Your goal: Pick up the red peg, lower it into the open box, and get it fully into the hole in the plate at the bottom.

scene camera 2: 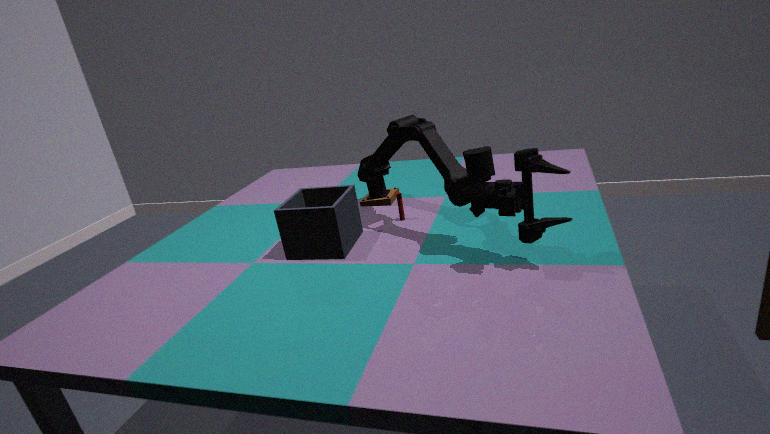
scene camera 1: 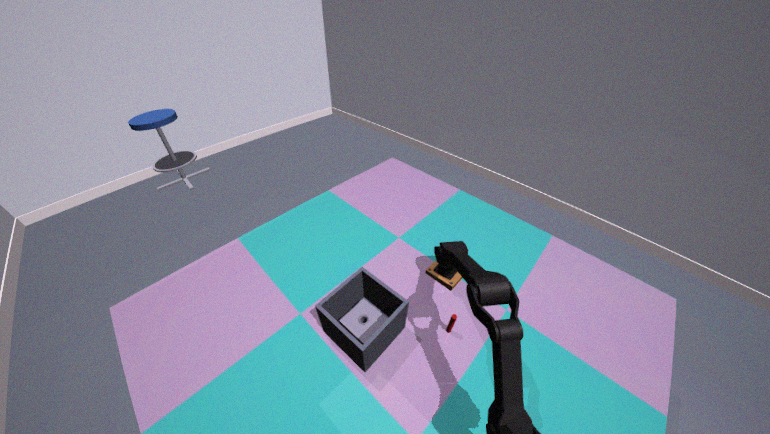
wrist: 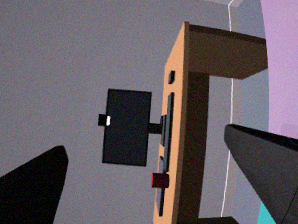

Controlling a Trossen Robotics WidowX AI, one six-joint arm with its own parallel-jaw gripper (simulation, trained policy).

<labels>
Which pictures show the dark box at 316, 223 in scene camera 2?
Scene camera 2 and scene camera 1 only.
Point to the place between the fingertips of my gripper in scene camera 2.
570, 196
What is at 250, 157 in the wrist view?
My gripper.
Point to a dark box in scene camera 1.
362, 284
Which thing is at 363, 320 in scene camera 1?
A grey plate.
</labels>
